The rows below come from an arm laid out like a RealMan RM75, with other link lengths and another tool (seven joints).
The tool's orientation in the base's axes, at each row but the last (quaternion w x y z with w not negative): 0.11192 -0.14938 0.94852 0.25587; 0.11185 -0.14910 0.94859 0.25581; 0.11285 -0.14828 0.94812 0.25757; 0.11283 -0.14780 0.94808 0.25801; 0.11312 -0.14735 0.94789 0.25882; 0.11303 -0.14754 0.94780 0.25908; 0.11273 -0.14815 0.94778 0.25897; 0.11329 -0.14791 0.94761 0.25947; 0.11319 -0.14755 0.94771 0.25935
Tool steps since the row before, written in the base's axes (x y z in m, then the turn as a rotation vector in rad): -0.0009 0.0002 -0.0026 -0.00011 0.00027 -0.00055; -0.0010 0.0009 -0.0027 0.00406 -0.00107 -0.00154; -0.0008 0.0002 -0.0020 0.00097 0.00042 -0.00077; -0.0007 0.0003 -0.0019 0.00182 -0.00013 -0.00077; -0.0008 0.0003 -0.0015 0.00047 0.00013 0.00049; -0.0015 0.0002 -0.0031 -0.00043 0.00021 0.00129; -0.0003 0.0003 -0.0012 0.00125 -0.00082 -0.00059; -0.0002 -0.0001 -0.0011 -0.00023 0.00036 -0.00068; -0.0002 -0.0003 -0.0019 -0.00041 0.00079 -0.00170
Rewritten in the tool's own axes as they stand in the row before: 0.0015 -0.0007 0.0022 0.00020 0.00001 0.00059; 0.0015 -0.0001 0.0026 -0.00309 -0.00296 0.00130; 0.0013 -0.0005 0.0017 -0.00077 -0.00033 0.00100; 0.0011 -0.0004 0.0017 -0.00144 -0.00107 0.00083; 0.0011 -0.0002 0.0013 -0.00061 0.00017 -0.00028; 0.0023 -0.0007 0.0025 -0.00002 0.00091 -0.00103; 0.0006 -0.0002 0.0011 -0.00081 -0.00137 0.00024; 0.0005 -0.0005 0.0008 0.00033 0.00006 0.00073; 0.0008 -0.0010 0.0014 0.00070 0.00001 0.00179
